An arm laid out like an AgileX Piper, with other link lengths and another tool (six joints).
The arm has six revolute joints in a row. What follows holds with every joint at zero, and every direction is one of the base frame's.
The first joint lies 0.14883 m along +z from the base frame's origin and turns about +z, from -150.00 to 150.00 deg.
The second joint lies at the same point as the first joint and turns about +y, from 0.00 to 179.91 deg.
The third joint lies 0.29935 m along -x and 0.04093 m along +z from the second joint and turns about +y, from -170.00 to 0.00 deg.
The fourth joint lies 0.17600 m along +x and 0.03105 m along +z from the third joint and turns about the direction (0.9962, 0, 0.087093), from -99.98 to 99.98 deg.
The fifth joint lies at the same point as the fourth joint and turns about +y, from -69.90 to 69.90 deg.
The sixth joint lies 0.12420 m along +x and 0.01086 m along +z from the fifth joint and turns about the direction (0.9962, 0, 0.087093), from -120.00 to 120.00 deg.
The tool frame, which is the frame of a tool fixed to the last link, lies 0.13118 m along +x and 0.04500 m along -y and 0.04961 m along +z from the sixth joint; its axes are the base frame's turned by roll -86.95, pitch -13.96 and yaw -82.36 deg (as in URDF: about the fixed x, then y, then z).
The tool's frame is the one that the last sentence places.
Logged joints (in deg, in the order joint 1, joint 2, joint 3, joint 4, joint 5, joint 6), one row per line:
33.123 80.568 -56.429 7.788 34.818 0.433
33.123 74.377 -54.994 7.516 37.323 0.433
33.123 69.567 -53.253 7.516 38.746 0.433
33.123 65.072 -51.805 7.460 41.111 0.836
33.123 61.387 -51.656 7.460 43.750 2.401
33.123 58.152 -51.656 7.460 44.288 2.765
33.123 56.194 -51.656 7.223 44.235 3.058
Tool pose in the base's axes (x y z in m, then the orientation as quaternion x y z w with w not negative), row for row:
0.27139 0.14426 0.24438 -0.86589 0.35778 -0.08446 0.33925
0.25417 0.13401 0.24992 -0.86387 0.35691 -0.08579 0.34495
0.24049 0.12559 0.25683 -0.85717 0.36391 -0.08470 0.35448
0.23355 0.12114 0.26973 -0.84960 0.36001 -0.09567 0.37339
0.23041 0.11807 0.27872 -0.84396 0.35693 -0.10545 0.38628
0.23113 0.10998 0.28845 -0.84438 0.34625 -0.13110 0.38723
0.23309 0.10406 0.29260 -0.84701 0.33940 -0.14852 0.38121
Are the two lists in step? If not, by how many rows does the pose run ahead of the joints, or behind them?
The pose runs 2 rows ahead of the joints: the pose in row i belongs to the joints in row i + 2.
